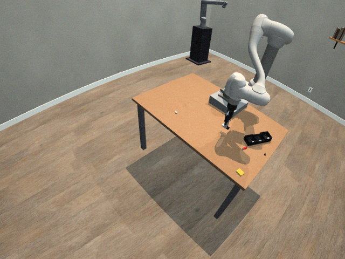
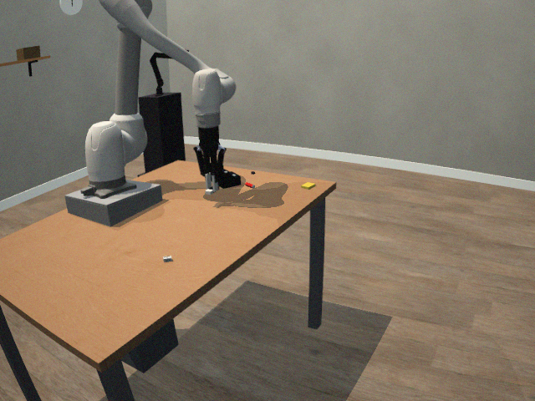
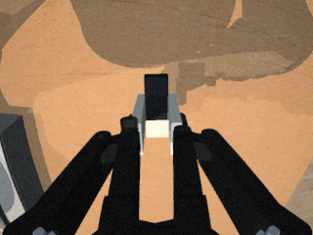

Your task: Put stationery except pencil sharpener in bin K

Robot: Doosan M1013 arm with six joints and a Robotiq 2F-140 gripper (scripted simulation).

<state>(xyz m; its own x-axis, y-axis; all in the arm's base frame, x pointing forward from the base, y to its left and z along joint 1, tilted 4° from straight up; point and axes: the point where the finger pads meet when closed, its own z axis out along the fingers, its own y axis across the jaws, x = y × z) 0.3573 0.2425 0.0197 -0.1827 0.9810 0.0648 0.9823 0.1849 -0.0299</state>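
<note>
My gripper is now 25 cm to the right of the black three-compartment bin, 18 cm past it and 7 cm above it. Round my hand: black-and-white eraser: 3 cm below, 1 cm to the right; then small red cylinder: 23 cm to the left, 8 cm below; then small black round thing: 38 cm to the left, 10 cm behind, 9 cm below.
</note>
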